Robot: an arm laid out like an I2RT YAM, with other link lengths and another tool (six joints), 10 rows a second.
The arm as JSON. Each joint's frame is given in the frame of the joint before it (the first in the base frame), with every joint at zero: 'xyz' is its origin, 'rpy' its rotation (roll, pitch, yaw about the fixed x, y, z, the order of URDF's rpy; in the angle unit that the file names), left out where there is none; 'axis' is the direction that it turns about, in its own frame. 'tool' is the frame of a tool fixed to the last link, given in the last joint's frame.
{
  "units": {
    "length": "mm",
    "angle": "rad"
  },
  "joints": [
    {
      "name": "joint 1",
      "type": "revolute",
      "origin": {
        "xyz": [
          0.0,
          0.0,
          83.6
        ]
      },
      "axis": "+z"
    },
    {
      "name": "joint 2",
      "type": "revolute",
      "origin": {
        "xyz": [
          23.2,
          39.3,
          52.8
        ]
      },
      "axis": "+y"
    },
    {
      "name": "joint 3",
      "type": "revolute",
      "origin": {
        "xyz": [
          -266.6,
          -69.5,
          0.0
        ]
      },
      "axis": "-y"
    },
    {
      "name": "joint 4",
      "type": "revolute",
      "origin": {
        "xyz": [
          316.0,
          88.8,
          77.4
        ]
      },
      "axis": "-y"
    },
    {
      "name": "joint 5",
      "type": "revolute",
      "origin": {
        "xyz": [
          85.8,
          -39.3,
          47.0
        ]
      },
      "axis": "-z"
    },
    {
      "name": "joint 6",
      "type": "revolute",
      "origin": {
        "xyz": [
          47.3,
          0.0,
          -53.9
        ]
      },
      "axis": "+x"
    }
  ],
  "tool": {
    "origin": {
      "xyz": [
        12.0,
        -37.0,
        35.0
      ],
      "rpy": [
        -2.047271,
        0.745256,
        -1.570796
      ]
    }
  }
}
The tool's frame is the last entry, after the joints.
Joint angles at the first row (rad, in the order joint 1, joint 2, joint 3, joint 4, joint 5, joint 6):
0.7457 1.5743 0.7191 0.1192 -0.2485 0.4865
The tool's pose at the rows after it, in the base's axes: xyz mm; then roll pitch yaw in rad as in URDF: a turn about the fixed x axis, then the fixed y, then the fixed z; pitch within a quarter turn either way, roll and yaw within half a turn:
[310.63 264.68 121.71 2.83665 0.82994 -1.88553]
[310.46 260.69 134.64 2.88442 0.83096 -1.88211]
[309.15 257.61 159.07 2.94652 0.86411 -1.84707]
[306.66 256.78 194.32 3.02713 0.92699 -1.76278]
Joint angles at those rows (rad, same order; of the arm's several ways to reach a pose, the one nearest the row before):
0.7460 1.5599 0.7269 0.0858 -0.2075 0.4821
0.7461 1.5227 0.7271 0.0653 -0.1653 0.4832
0.7459 1.4541 0.7270 0.0451 -0.1446 0.4763
0.7457 1.3652 0.7360 0.0246 -0.1577 0.4577

